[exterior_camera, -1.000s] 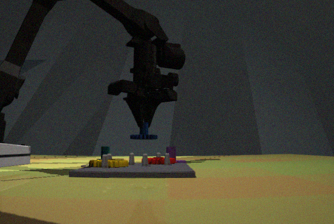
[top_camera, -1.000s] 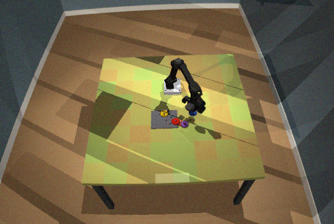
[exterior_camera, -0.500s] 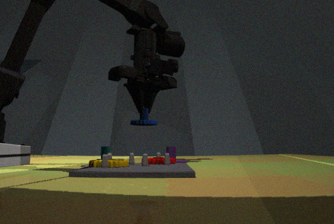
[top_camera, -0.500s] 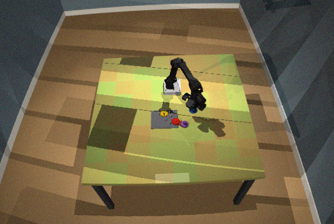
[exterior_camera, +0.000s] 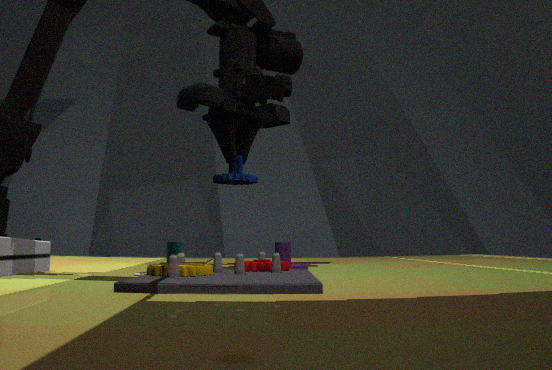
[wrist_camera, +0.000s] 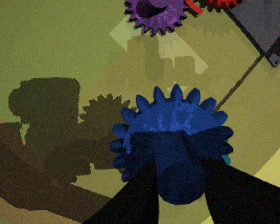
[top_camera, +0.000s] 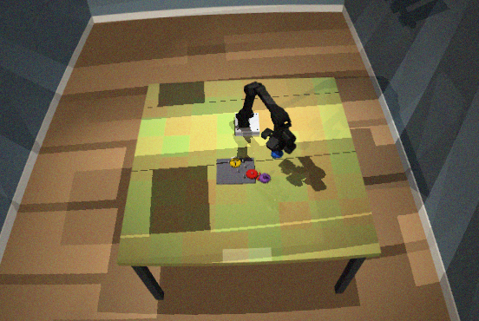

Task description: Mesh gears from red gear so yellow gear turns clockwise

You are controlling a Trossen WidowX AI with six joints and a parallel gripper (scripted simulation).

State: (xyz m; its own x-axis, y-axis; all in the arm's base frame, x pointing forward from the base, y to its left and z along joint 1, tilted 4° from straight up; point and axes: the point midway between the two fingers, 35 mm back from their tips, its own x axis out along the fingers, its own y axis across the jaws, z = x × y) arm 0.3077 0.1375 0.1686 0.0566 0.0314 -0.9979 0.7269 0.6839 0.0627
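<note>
The grey board is 1 cm behind my gripper tip, 23 cm to the right of it and 15 cm below it. Also, from my gripper tip: teal gear: 9 cm behind, 1 cm to the left, 14 cm below; then blue gear: 1 cm below; then purple gear: 6 cm ahead, 8 cm to the right, 14 cm below.
</note>
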